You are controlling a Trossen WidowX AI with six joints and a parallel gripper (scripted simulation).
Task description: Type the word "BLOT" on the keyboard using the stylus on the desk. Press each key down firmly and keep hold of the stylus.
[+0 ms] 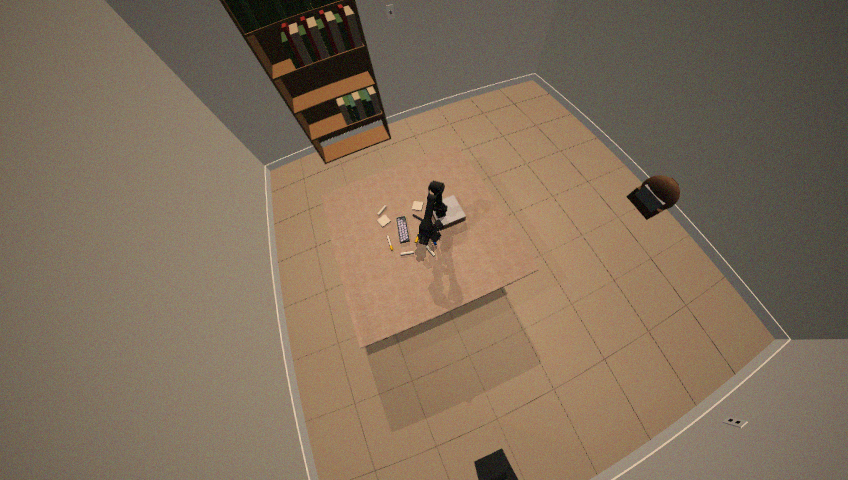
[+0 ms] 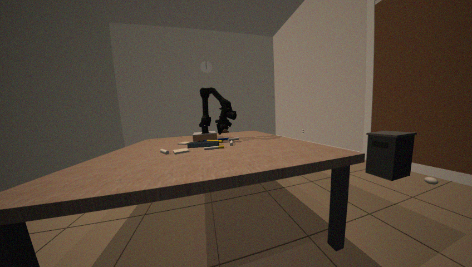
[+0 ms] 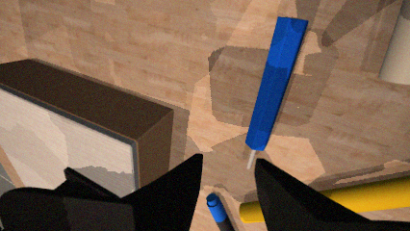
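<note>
Now: gripper tip 5 cm above the blue stylus and 1 cm short of it. Also, from my gripper tip: yellow pen (9 cm ahead, 5 cm below, 4 cm to the right); then cream pad (32 cm ahead, 24 cm to the right, 5 cm below).
</note>
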